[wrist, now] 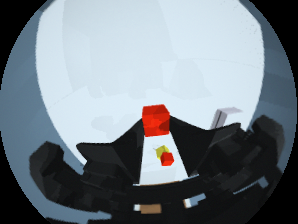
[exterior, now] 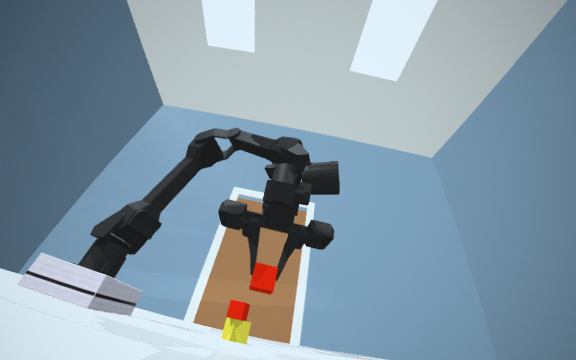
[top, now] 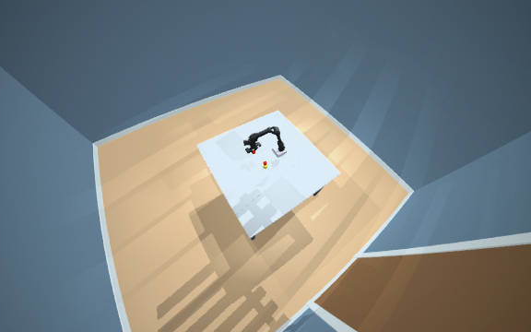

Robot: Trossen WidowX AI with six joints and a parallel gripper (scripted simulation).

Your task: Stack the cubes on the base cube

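Right now the yellow base cube is 50 mm behind my gripper tip, 200 mm to the left of it and 70 mm below it.
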